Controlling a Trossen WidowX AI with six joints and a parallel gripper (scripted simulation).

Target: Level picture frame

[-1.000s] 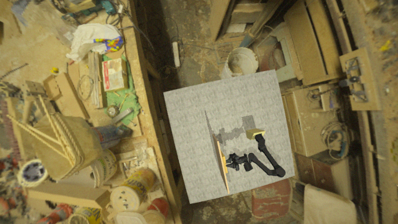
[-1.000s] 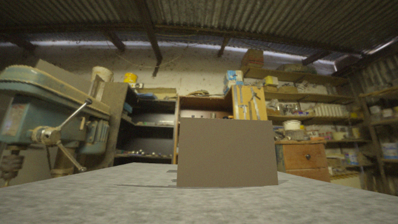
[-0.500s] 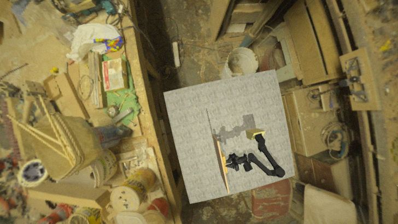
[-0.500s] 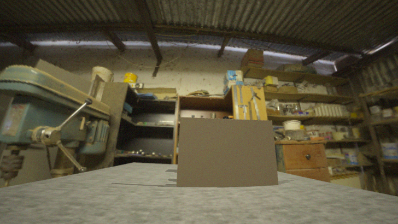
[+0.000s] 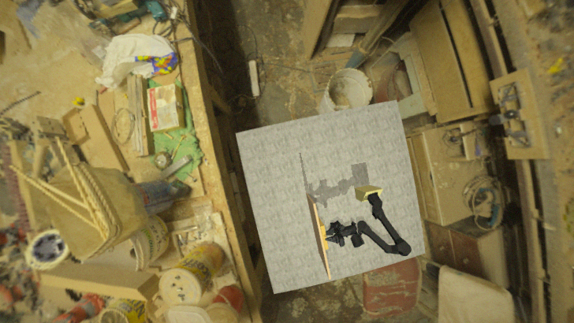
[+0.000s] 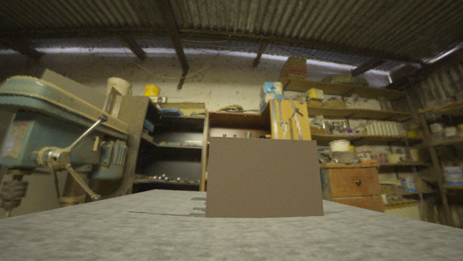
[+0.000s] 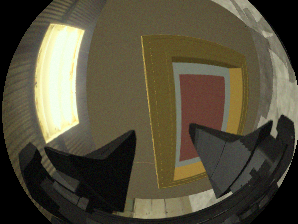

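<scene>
The picture frame lies 5 cm below my gripper tip, 1 cm to the right of it and 1 cm ahead of it. Also, from my gripper tip: tan wall panel 6 cm below, 2 cm ahead, 1 cm to the right.
</scene>
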